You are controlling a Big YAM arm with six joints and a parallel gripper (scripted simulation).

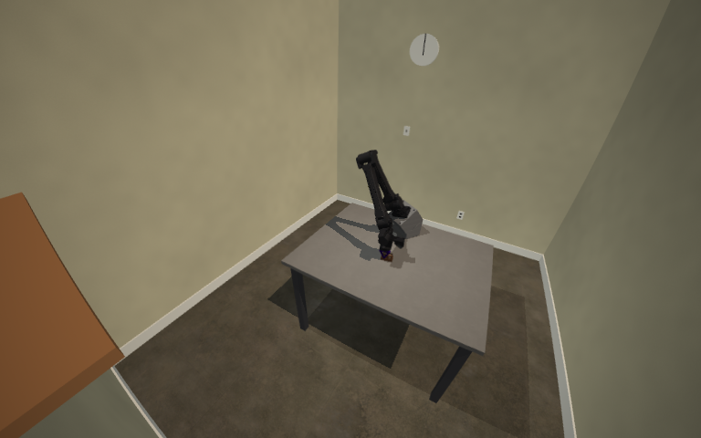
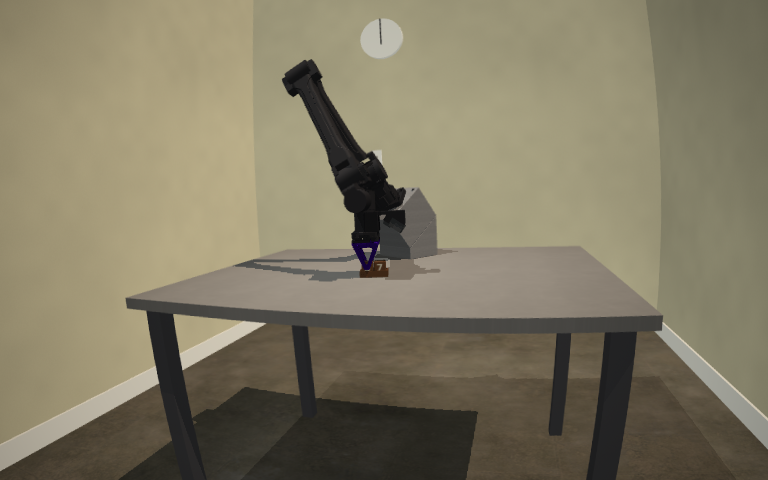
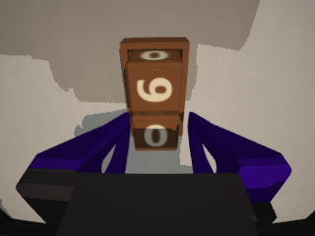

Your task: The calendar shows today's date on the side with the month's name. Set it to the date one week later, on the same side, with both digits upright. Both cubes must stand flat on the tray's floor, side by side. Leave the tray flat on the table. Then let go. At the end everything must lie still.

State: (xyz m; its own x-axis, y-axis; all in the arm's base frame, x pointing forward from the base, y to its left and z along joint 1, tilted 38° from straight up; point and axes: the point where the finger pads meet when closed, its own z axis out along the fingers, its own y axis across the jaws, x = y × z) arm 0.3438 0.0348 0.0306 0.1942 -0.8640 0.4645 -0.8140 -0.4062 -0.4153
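The brown tray lies 1 cm behind my hand, 2 cm to the left of it and 2 cm below it.
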